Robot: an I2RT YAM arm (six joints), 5 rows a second.
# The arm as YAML. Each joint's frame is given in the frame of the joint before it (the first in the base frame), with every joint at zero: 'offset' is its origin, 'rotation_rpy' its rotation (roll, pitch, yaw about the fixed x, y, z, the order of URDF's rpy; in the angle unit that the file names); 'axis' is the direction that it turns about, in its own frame. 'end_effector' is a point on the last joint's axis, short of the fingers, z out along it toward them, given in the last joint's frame.
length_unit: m
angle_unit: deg
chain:
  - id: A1
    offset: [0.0, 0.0, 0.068]
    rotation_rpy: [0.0, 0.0, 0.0]
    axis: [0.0, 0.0, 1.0]
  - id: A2
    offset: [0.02, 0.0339, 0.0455]
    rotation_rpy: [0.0, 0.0, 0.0]
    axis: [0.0, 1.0, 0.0]
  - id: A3
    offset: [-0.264, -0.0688, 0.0]
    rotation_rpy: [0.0, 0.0, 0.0]
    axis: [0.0, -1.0, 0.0]
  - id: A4
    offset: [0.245, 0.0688, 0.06]
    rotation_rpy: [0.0, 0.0, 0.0]
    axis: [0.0, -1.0, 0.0]
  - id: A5
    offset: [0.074, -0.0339, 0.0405]
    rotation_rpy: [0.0, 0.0, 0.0]
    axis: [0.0, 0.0, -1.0]
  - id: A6
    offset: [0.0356, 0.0, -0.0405]
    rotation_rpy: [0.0, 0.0, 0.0]
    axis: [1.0, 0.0, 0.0]
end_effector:
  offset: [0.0, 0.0, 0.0]
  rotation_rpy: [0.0, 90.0, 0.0]
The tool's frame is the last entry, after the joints.
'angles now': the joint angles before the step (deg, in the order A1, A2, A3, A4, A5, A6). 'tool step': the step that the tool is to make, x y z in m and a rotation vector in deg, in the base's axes. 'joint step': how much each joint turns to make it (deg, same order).
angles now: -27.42, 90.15, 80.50, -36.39, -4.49, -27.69
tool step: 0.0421, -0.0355, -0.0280, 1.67, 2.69, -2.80
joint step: -1.67, 12.59, 8.61, 0.89, 0.61, 0.97
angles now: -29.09, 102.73, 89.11, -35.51, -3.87, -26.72
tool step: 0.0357, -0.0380, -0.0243, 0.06, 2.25, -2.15
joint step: -1.93, 12.13, 11.26, -1.14, 0.96, -0.52
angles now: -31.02, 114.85, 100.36, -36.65, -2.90, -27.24
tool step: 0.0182, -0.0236, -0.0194, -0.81, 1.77, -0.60
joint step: -1.23, 7.31, 6.87, -0.70, 0.88, -1.50
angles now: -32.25, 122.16, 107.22, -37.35, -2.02, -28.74
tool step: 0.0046, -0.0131, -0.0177, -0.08, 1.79, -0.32
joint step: -0.98, 3.52, 1.95, 0.07, 0.43, -1.15
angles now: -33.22, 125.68, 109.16, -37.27, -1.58, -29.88
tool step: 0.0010, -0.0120, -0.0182, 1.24, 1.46, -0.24
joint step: -1.14, 2.99, 1.23, -0.16, -0.70, -0.61
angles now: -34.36, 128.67, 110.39, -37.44, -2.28, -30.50
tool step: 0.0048, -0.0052, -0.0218, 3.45, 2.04, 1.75
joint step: -0.36, 3.86, 2.37, -2.20, -2.55, -0.88
